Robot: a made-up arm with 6 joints.
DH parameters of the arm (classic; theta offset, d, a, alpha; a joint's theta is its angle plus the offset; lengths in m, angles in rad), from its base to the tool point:
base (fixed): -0.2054 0 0.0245 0
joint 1: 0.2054 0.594 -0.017 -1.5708
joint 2: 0.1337 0 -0.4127 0
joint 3: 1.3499 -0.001 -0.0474 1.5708
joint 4: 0 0.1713 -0.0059 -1.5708
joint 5: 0 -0.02 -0.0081 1.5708
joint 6: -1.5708 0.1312 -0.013 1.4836
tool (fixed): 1.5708 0.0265 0 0
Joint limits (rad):
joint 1: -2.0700..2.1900
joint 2: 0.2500..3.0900
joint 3: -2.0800..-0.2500
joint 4: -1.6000..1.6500
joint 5: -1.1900..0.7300
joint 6: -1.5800..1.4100
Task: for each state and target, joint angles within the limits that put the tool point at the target. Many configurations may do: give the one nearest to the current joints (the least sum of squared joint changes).
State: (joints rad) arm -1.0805 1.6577 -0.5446 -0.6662 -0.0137 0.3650
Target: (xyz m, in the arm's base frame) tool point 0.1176 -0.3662 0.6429
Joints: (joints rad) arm -1.3393 2.0711 -0.5994 -0.6323 0.0232 0.3898
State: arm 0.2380 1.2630 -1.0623 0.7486 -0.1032 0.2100
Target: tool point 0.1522 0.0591 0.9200
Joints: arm 0.5579 1.0722 -0.6535 0.7753 0.2644 0.1676
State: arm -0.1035 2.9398 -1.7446 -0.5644 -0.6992 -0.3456
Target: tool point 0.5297 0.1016 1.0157
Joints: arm 0.0658 2.1795 -1.9412 -0.6026 -0.9204 -0.3239
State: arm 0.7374 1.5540 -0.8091 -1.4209 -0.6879 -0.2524
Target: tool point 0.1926 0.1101 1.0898
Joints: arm 0.1802 1.2595 -1.2023 -1.2004 -0.4402 -0.2371
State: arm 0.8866 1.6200 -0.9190 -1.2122 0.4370 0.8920
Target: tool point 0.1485 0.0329 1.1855
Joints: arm 0.6478 1.1804 -1.5345 -1.2680 0.5514 0.9686
